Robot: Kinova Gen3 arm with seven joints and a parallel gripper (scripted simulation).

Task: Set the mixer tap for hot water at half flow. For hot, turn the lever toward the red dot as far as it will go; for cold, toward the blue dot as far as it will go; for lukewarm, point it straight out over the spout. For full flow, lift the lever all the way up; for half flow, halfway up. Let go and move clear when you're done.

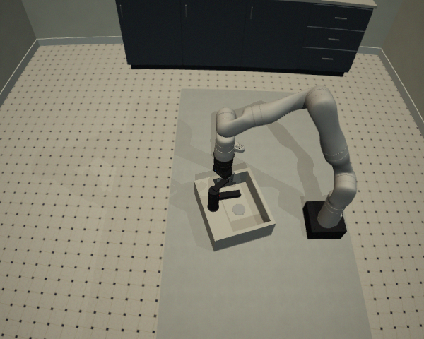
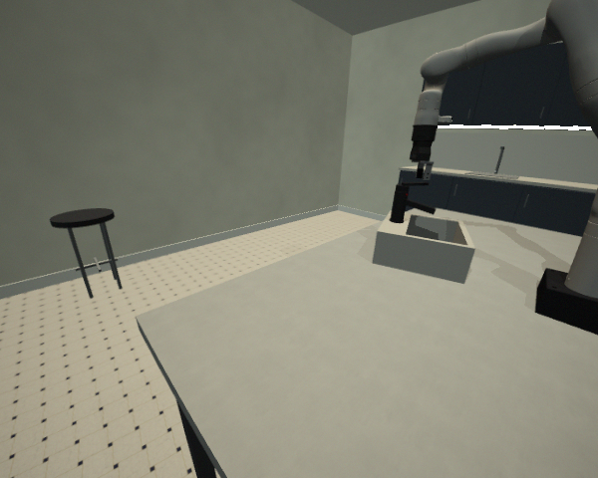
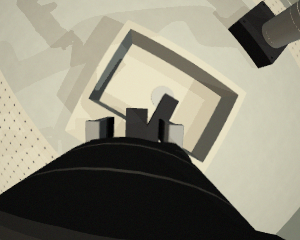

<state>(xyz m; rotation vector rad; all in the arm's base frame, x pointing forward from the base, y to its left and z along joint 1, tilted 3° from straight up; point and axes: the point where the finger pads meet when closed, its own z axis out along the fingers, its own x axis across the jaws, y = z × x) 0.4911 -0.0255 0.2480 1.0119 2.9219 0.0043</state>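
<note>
Now: the lever 20 mm ahead of my hand, 20 mm to the left of it and 40 mm below it. Also, from my hand: sink basin (60 mm behind, 270 mm below).
</note>
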